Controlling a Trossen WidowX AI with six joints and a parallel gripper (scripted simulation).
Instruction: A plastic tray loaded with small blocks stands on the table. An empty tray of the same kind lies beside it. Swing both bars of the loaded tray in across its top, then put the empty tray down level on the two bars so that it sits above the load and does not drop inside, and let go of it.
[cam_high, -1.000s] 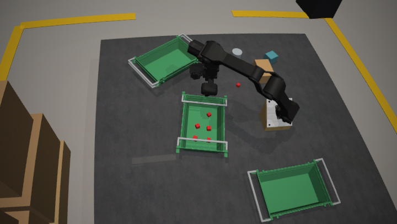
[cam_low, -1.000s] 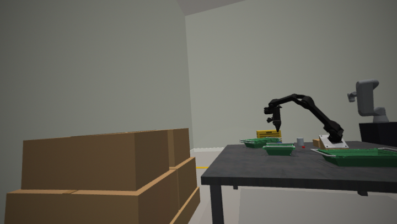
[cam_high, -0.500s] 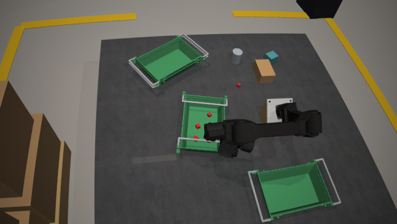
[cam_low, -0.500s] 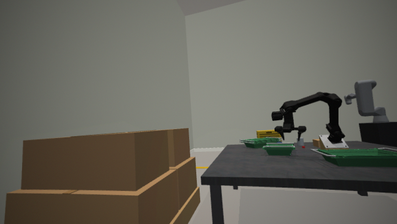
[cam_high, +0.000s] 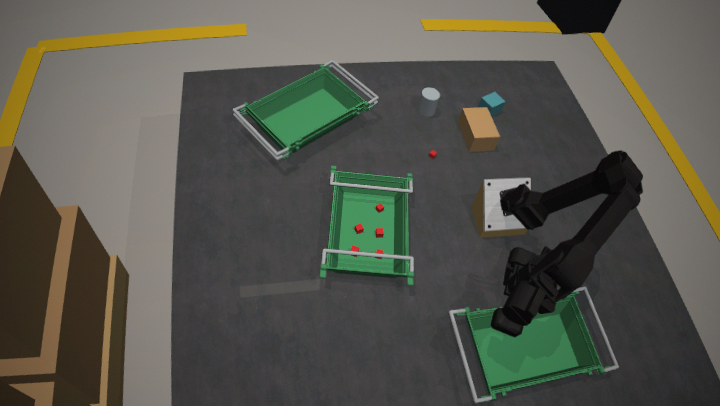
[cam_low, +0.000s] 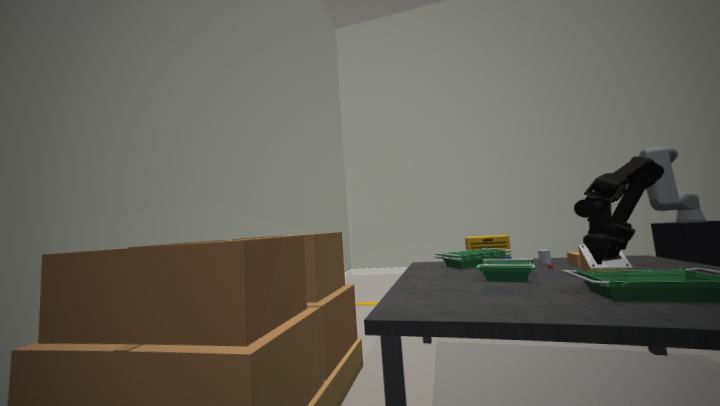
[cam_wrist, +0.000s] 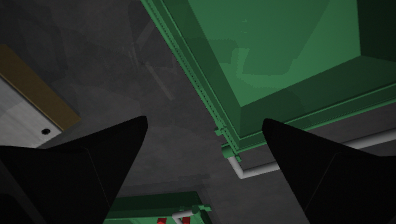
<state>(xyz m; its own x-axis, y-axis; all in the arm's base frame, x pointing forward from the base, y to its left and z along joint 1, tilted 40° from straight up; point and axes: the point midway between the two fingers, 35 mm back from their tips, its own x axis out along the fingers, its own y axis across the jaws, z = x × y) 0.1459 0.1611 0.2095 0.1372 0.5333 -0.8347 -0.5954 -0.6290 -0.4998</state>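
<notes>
My gripper tip is now 60 mm past the green tray, 100 mm to the right of it and 50 mm above it. From my gripper tip the other things lie so: grey cylinder (80 mm behind, 680 mm to the right, 60 mm below); tan box (200 mm behind, 550 mm to the right, 60 mm below); red block (40 mm behind, 500 mm to the right, 80 mm below).
</notes>
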